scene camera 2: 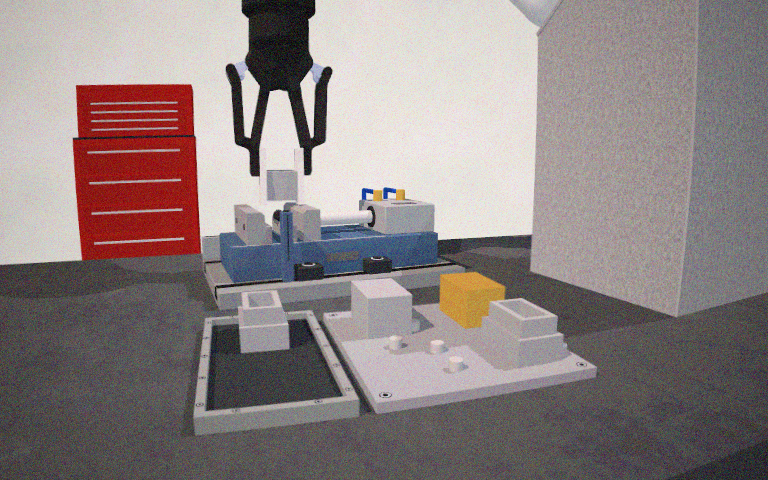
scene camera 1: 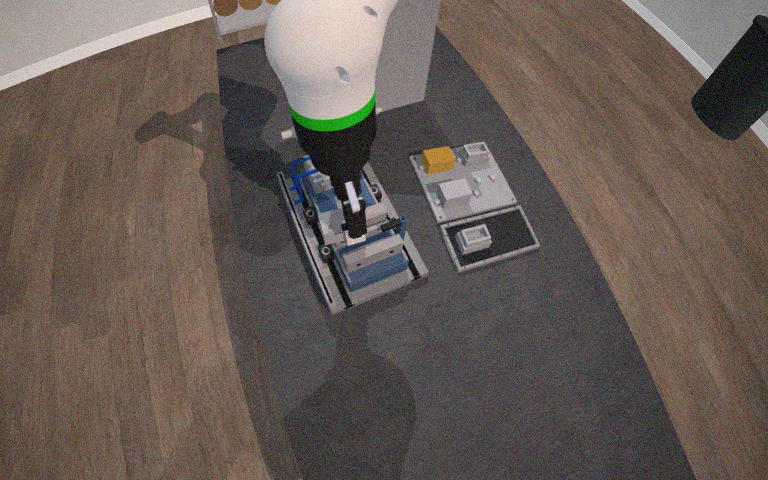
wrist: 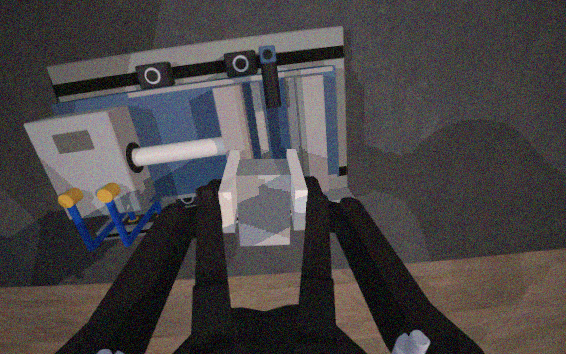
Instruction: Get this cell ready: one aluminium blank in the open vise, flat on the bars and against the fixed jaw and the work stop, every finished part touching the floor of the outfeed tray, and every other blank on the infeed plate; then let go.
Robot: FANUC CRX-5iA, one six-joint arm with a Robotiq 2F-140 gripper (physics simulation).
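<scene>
My gripper is shut on a grey aluminium blank, held upright above the vise. In scene camera 2 it hangs over the gap between the fixed jaw and the moving jaw, its bottom a little above their tops. The work stop has a black arm. A pocketed finished part stands in the outfeed tray. Another stands on the infeed plate, with a grey blank.
An orange block stands on the infeed plate near its back edge, and short pins rise from the plate. Blue handles with yellow ends stick up at the vise's actuator end. A red cabinet stands behind.
</scene>
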